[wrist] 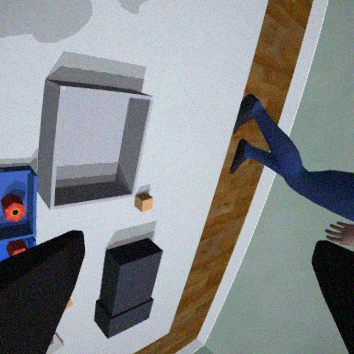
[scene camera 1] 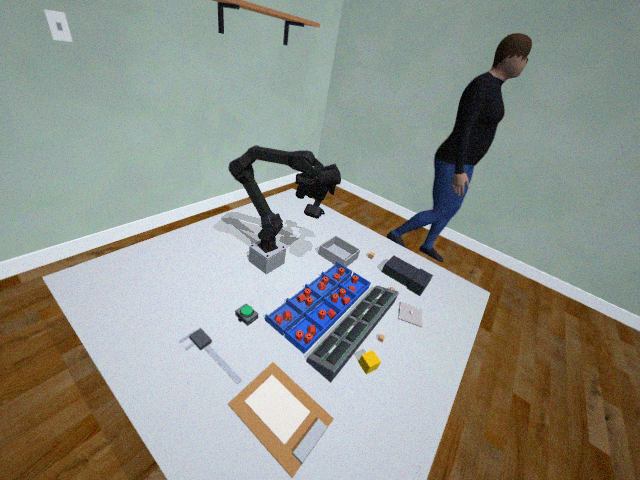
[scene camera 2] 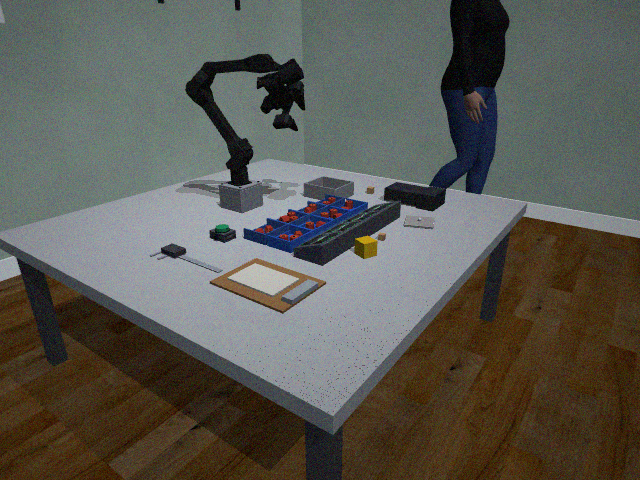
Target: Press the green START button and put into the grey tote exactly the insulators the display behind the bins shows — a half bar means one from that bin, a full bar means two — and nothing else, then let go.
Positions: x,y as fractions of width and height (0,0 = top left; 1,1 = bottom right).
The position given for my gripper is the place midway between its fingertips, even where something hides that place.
Observation:
My gripper (scene camera 2: 0.47,0.25) is open and holds nothing. I also see a grey tote (scene camera 1: 0.52,0.52) and a black box (scene camera 2: 0.67,0.41).
My gripper is seen too in the wrist view (wrist: 0.57,0.70). The grey tote is seen too in the wrist view (wrist: 0.26,0.39). The black box is seen too in the wrist view (wrist: 0.37,0.77) and in scene camera 1 (scene camera 1: 0.65,0.58).

